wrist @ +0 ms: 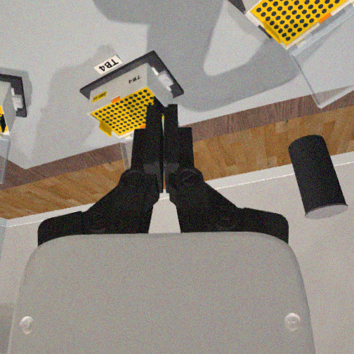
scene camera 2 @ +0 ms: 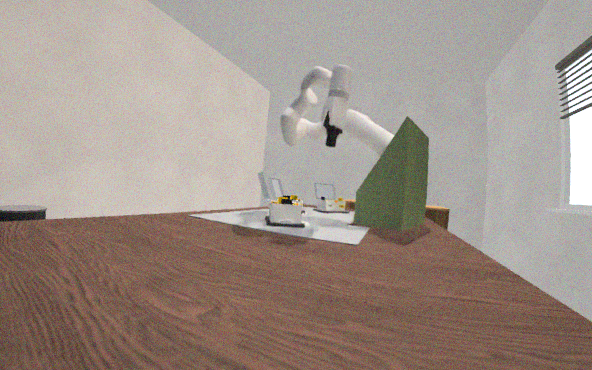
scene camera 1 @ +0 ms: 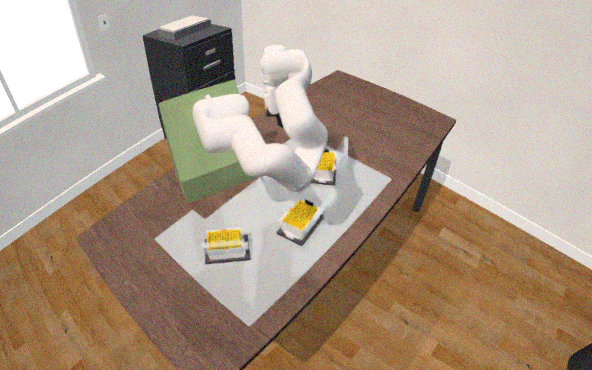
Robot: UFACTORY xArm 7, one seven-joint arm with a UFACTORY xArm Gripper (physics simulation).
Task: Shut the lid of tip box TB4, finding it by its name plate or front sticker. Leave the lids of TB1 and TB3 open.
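Frame: origin at the arm's base, x ahead, y left, z up, level; centimetres.
Where they show: gripper, between the fingertips: (scene camera 2: 330,146) (scene camera 1: 282,126); arm's base, origin of its link: (scene camera 2: 398,153).
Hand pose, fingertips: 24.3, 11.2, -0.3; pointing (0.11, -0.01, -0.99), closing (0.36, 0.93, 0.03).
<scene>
Each offset is from my fingertips to the top centre of the thing, as dx, dy, dz. "spot": to the spot under its first point. Level surfaces: height alone.
Tip box TB4 @[+19.3, -14.3, -18.9] (scene camera 1: 300,220) (wrist: 127,95) stands in the middle of three boxes; its name plate (wrist: 107,64) and front sticker read TB4 upside down in the wrist view. Its clear lid (wrist: 126,150) stands open at the back, mostly behind the fingers. My gripper (scene camera 2: 331,145) (wrist: 163,122) is shut and empty, well above the boxes in scene camera 2; its tips overlap TB4's latch end in the wrist view. In scene camera 1 the arm partly hides it. The other boxes @[spot: +13.7, -43.8, -12.4] (scene camera 1: 226,245) @[+9.5, +14.5, -18.9] (scene camera 1: 326,167) have unreadable labels; open clear lids show in scene camera 2.
A tall green block (scene camera 1: 215,150) (scene camera 2: 395,185) stands beside the pale mat @[dz -26.4] (scene camera 1: 250,300) (scene camera 2: 345,237) on the brown table @[dz -26.7] (scene camera 1: 400,110) (scene camera 2: 250,300). The arm (scene camera 1: 280,165) (scene camera 2: 370,127) reaches over the boxes. A black bin (wrist: 318,175) stands on the floor past the table edge.
</scene>
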